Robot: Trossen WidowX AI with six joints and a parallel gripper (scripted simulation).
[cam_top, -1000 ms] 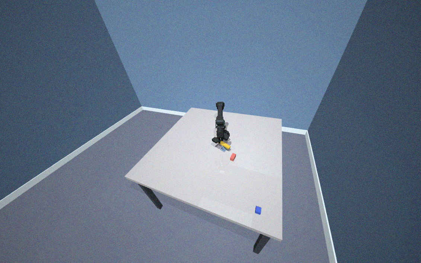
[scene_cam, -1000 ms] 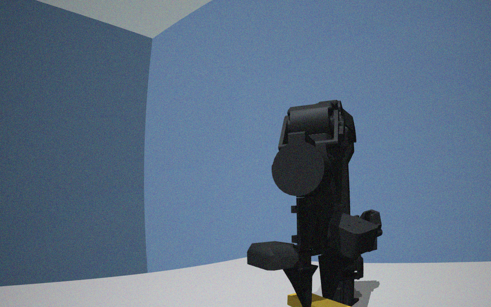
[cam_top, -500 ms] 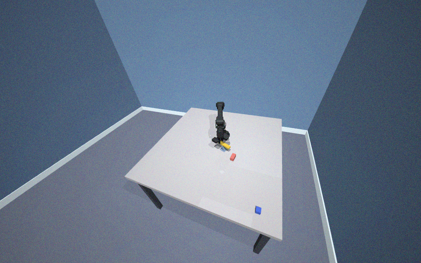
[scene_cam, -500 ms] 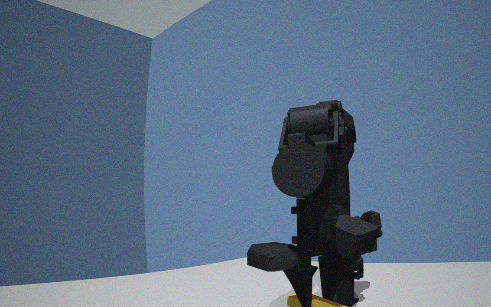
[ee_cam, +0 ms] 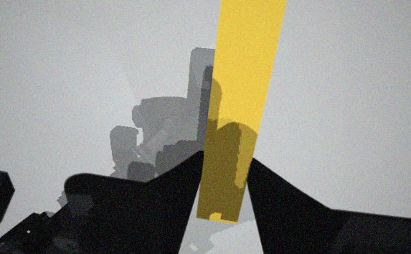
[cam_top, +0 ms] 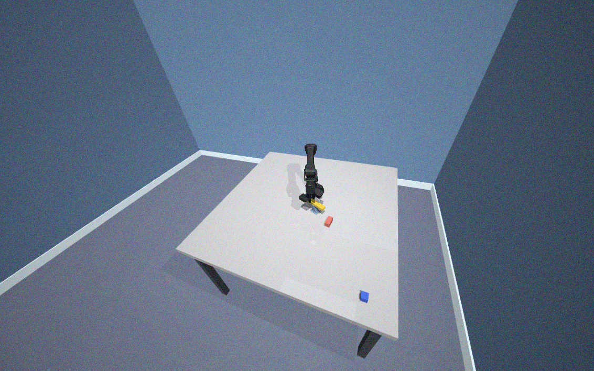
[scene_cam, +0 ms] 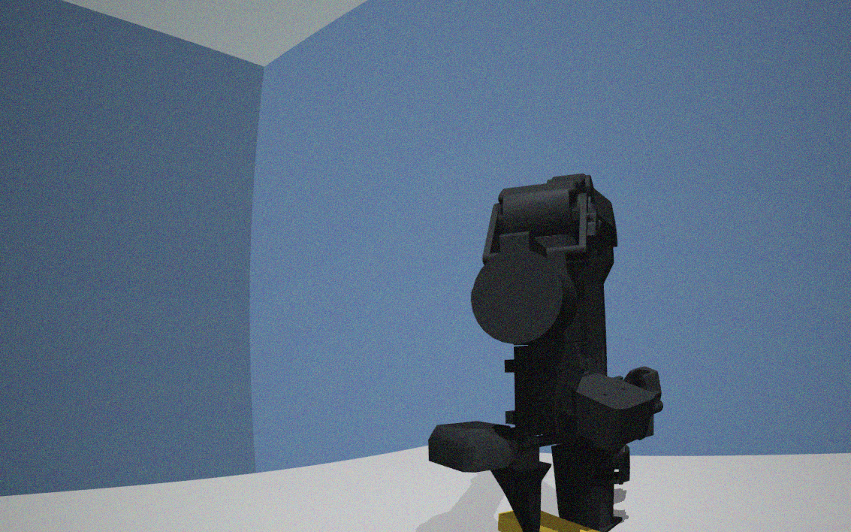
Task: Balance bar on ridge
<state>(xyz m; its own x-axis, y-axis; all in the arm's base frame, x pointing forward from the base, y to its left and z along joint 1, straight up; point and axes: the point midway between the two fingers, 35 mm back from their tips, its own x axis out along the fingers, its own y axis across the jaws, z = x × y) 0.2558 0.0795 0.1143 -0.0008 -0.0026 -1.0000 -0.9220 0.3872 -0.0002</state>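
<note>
My gripper tip is 30 mm to the right of the yellow bar and 10 mm short of it. From my gripper tip the other things lie so: red block: 150 mm to the left, 90 mm ahead, 60 mm below; then blue block: 480 mm ahead, 420 mm to the left, 60 mm below.
</note>
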